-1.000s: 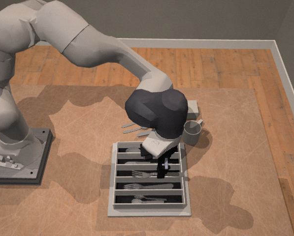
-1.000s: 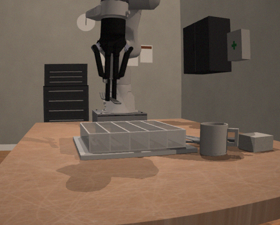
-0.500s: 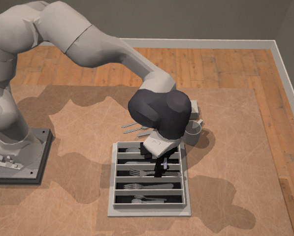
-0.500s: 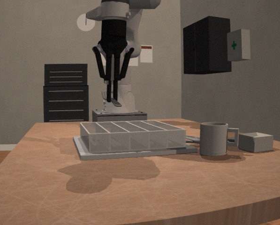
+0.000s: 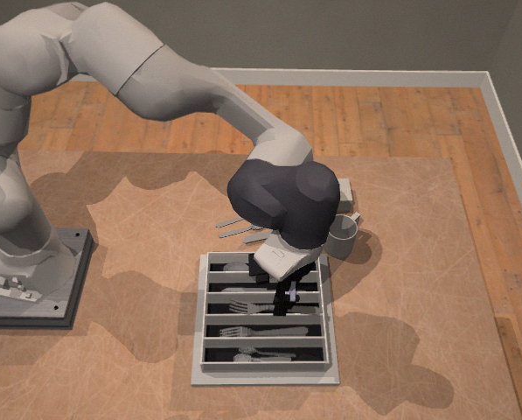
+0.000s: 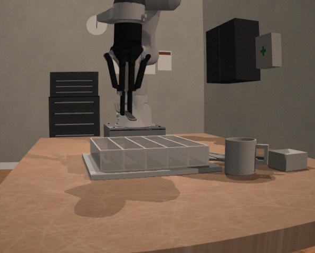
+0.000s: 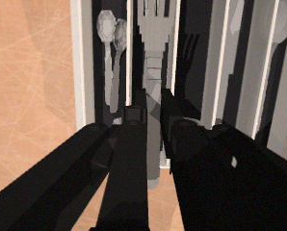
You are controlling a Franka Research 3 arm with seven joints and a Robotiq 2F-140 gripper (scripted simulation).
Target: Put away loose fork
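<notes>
Now: the five-slot tray 4 cm behind my hand, 6 cm to the left of it and 14 cm below it. Also, from my hand: mug 16 cm ahead, 27 cm to the left, 14 cm below; block 16 cm ahead, 42 cm to the left, 15 cm below; knife 2 cm behind, 11 cm to the left, 16 cm below.
</notes>
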